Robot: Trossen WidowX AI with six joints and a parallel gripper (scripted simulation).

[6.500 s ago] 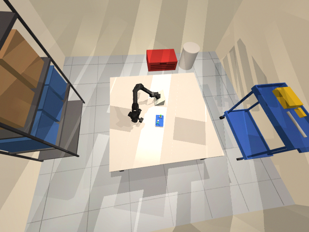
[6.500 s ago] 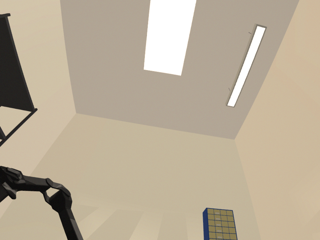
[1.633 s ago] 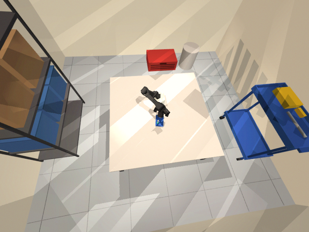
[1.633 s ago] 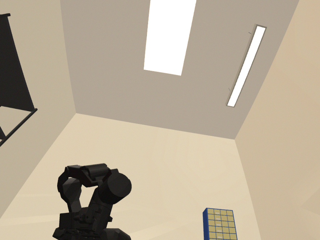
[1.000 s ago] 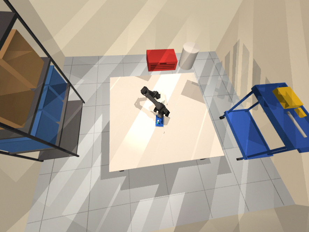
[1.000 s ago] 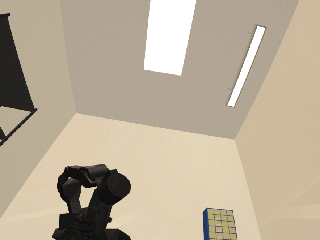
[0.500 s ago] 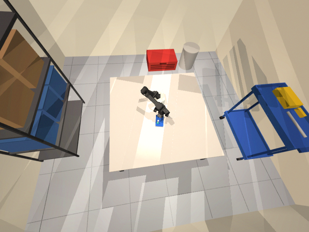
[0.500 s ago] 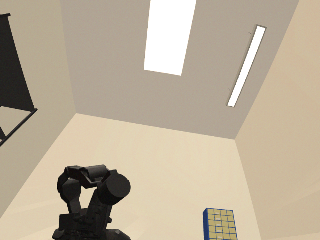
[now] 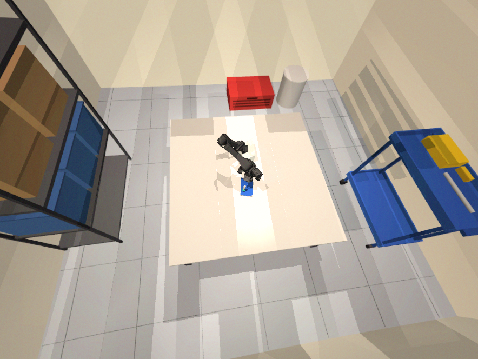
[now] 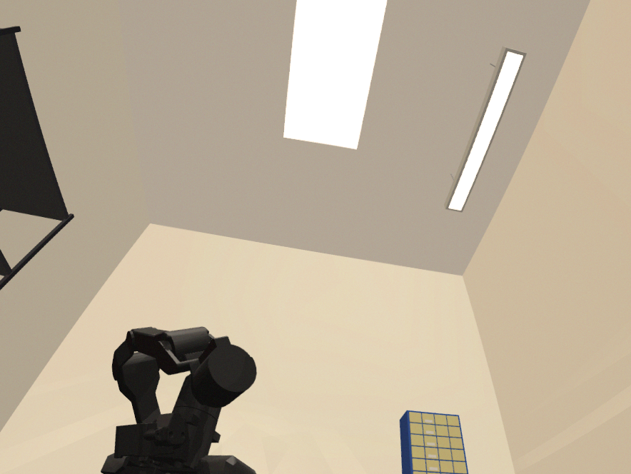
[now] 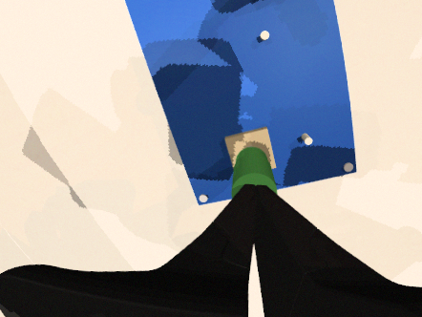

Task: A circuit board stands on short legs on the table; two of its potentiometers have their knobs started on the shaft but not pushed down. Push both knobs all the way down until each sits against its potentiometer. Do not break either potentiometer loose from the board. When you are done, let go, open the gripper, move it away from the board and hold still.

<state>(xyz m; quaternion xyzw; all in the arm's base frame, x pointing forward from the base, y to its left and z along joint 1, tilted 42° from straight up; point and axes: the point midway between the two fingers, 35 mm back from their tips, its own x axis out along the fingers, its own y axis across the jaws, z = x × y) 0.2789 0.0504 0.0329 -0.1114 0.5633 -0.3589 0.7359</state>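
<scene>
The green knob is 2 cm below my gripper tip. Round my gripper tip: potentiometer with knob (8 cm ahead, 4 cm to the right, 1 cm below).
</scene>
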